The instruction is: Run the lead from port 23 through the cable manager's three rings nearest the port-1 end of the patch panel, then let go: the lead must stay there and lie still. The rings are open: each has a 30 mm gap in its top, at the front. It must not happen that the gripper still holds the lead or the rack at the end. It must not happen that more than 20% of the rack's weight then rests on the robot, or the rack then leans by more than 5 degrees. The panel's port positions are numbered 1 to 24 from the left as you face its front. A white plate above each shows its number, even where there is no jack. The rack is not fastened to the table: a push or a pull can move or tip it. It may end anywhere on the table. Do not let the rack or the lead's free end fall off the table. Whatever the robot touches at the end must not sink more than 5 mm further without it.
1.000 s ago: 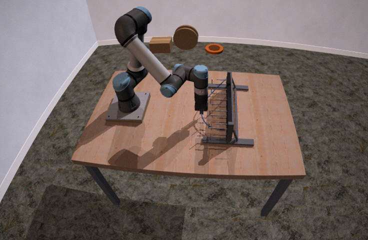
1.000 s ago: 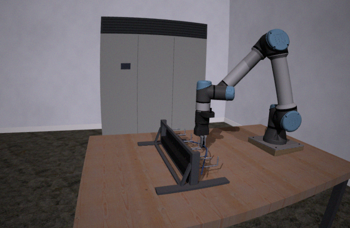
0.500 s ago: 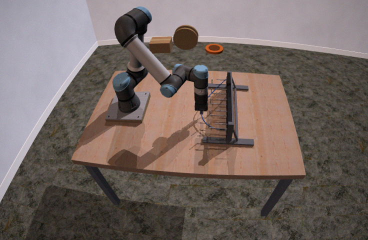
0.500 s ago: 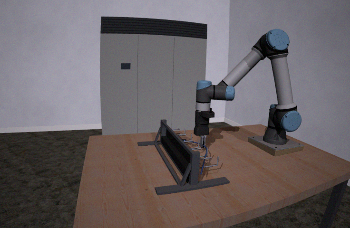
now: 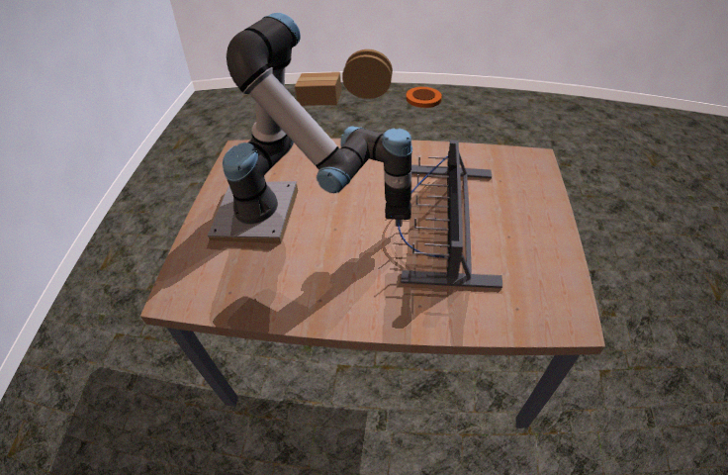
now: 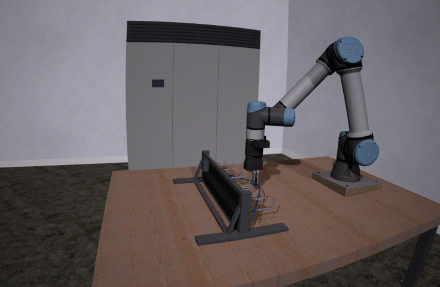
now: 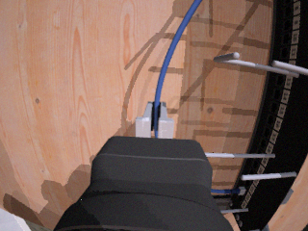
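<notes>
My hand is 17 cm short of the dark rack, 5 cm to the right of it and 2 cm below it.
</notes>
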